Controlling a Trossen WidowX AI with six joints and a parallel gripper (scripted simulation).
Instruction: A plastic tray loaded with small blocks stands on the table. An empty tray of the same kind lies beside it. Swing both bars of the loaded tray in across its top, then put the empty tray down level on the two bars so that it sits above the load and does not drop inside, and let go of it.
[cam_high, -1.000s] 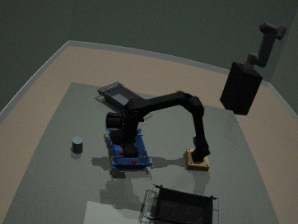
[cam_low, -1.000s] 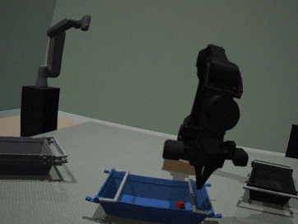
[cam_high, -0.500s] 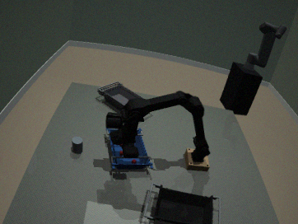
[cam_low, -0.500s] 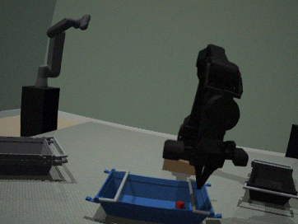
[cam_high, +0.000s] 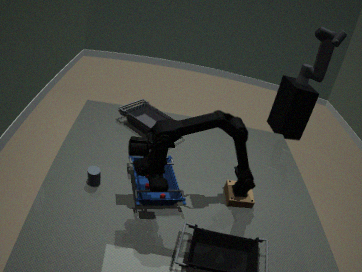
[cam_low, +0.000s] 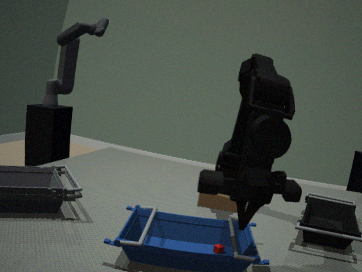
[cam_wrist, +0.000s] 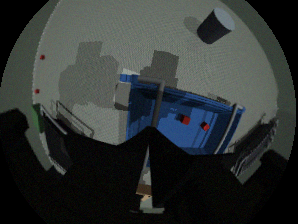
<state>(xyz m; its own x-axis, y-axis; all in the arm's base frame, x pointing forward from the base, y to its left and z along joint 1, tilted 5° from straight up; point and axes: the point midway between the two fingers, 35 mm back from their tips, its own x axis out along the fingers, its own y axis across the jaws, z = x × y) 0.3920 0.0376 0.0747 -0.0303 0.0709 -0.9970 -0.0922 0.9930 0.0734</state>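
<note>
Now: the black tray 240 mm behind my gripper tip, 290 mm to the left of it and 50 mm below it. The rest, counted from my gripper tip: red block: 50 mm behind, 30 mm to the right, 80 mm below.
</note>
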